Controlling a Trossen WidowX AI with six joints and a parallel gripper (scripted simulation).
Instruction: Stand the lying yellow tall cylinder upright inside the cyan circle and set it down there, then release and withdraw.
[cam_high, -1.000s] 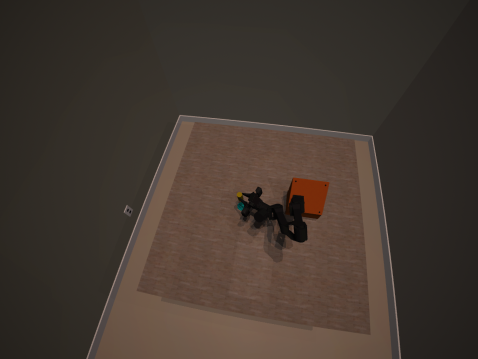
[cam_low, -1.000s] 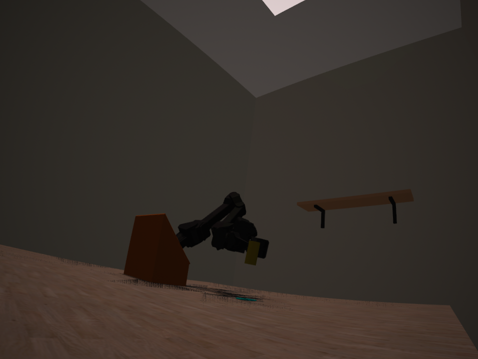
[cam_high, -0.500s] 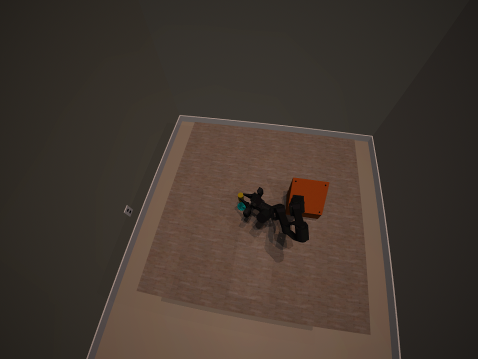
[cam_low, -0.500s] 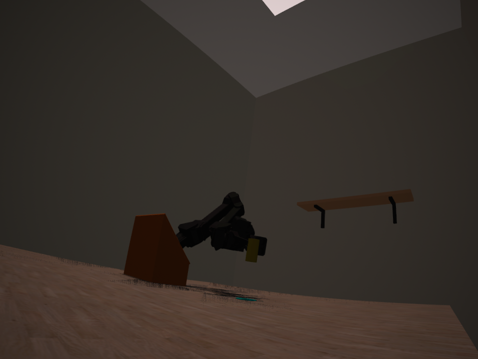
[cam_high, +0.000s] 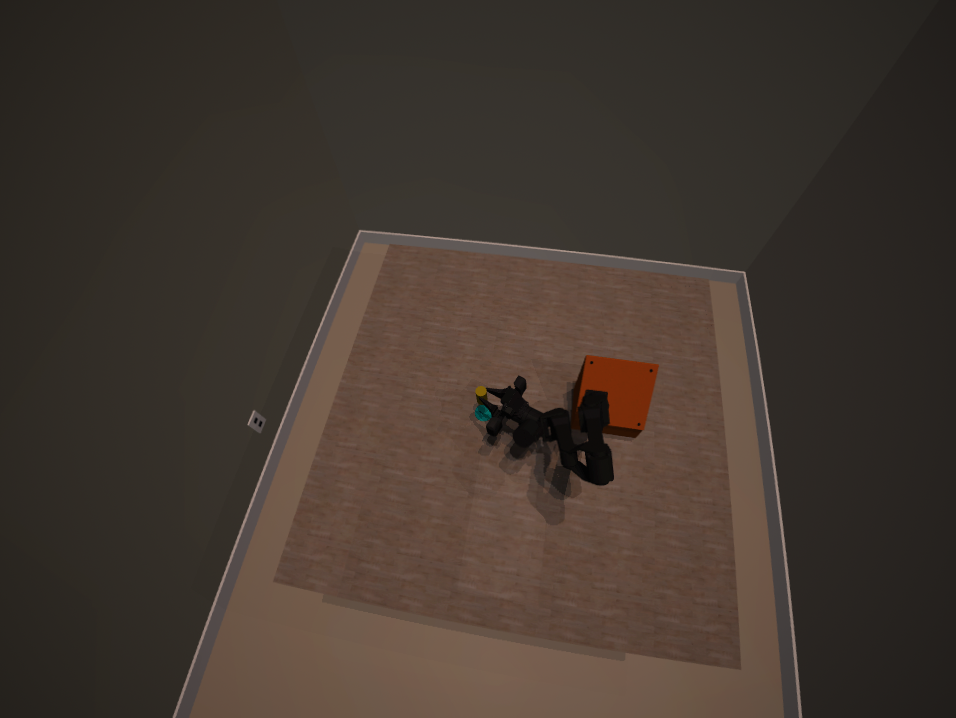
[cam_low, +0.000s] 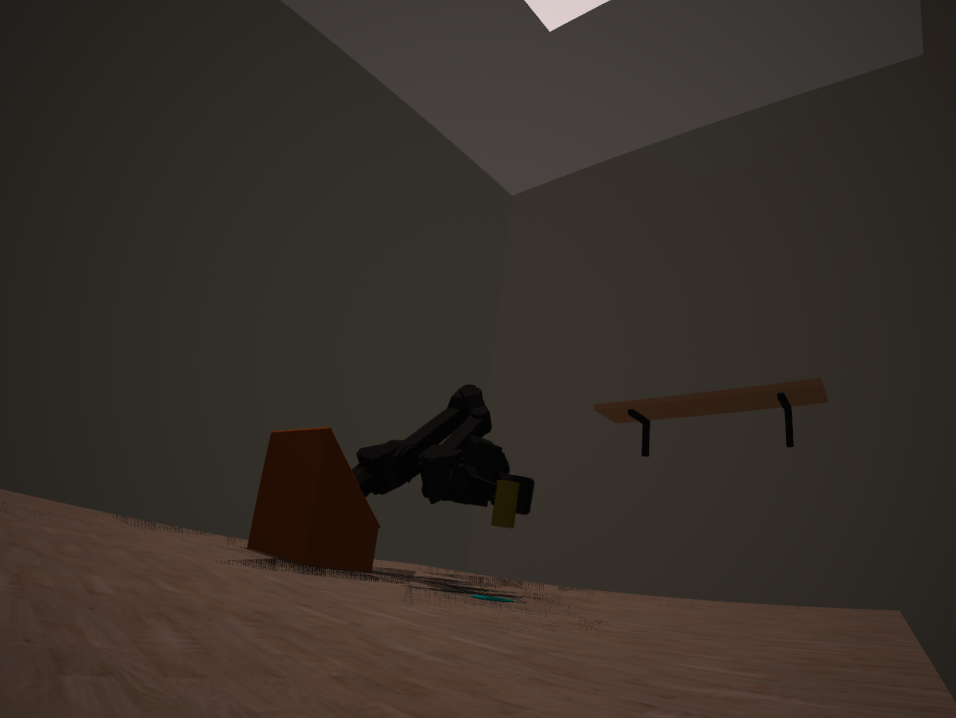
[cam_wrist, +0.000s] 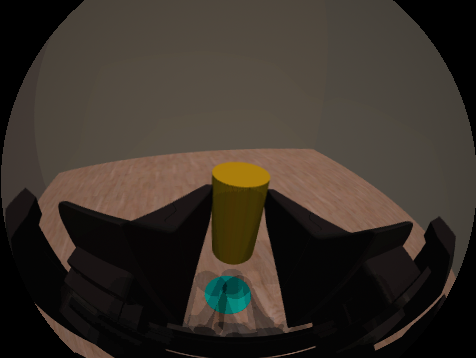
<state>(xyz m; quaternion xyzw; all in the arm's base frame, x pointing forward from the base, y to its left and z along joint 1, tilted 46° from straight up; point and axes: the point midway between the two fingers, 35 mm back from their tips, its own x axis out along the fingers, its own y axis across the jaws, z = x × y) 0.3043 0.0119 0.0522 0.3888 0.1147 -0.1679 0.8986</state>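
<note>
Now: gripper tip 160 mm above the cyan circle. The rest, counted from my gripper tip: yellow tall cylinder 20 mm below.
</note>
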